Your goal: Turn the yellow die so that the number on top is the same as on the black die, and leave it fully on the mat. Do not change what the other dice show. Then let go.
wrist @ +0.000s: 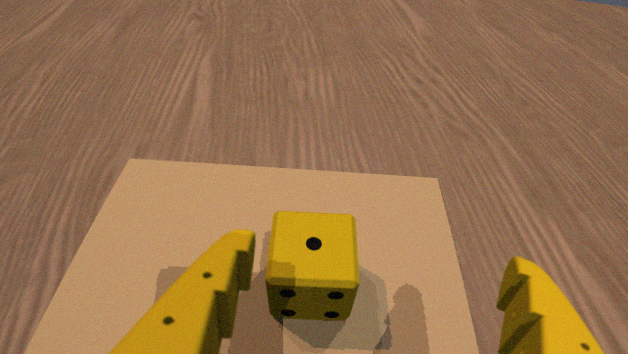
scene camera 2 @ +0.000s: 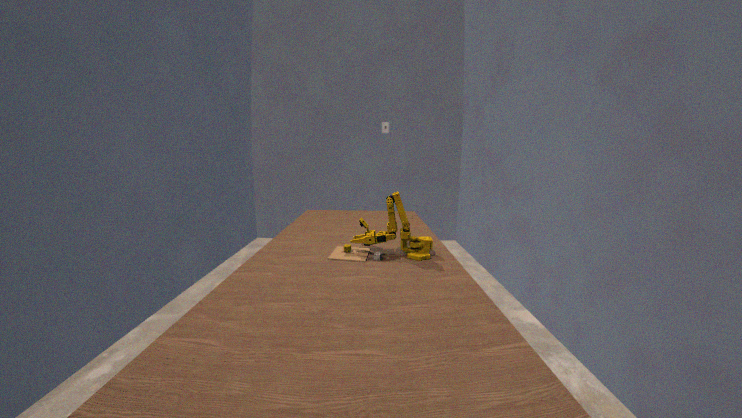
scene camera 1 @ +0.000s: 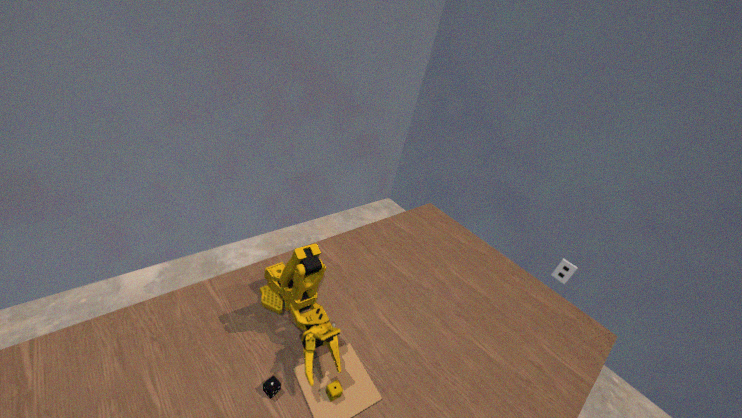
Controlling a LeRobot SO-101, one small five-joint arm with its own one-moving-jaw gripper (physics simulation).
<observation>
A tan mat [wrist: 160, 216]: 0.15 m from the lens. A yellow die [wrist: 312, 273] is 0.10 m from the lens. The marked spots on the yellow die and the tan mat are 0.07 m apart.
</observation>
